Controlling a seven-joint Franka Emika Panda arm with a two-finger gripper.
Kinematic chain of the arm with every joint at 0, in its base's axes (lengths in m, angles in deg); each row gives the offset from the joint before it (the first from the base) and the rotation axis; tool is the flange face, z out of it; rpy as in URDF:
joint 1: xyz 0 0 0.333 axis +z
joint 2: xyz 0 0 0 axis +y
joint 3: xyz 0 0 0.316 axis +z
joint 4: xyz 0.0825 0 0 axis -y
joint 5: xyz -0.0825 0 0.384 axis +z
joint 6: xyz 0 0 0 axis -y
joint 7: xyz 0.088 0 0 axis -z
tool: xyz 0 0 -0.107 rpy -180 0 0
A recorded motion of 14 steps. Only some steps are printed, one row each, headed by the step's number.
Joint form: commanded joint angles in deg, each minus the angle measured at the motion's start. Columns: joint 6, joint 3, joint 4, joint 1, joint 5, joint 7, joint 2.
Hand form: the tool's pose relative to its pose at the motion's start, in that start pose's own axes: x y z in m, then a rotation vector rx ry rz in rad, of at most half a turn. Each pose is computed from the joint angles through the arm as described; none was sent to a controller.
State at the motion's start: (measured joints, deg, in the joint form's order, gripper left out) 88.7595 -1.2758 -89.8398 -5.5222 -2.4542 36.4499 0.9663
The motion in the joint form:
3: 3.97 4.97 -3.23 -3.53 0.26 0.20 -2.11
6: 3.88 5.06 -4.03 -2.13 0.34 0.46 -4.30
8: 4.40 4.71 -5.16 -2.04 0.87 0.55 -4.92
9: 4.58 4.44 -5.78 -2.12 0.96 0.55 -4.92
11: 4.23 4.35 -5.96 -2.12 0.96 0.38 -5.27
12: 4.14 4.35 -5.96 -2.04 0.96 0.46 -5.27
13: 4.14 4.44 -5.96 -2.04 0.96 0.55 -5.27
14: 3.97 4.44 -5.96 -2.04 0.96 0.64 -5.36
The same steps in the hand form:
3: -0.0128 -0.0090 -0.0002 0.0329 0.0388 -0.0223
6: -0.0312 -0.0128 -0.0144 0.0465 0.0582 -0.0427
8: -0.0325 -0.0101 -0.0115 0.0536 0.0526 -0.0367
9: -0.0304 -0.0079 -0.0065 0.0502 0.0452 -0.0309
11: -0.0319 -0.0056 -0.0076 0.0480 0.0429 -0.0323
12: -0.0325 -0.0061 -0.0075 0.0471 0.0417 -0.0323
13: -0.0330 -0.0068 -0.0075 0.0471 0.0418 -0.0323
14: -0.0336 -0.0063 -0.0081 0.0462 0.0407 -0.0307

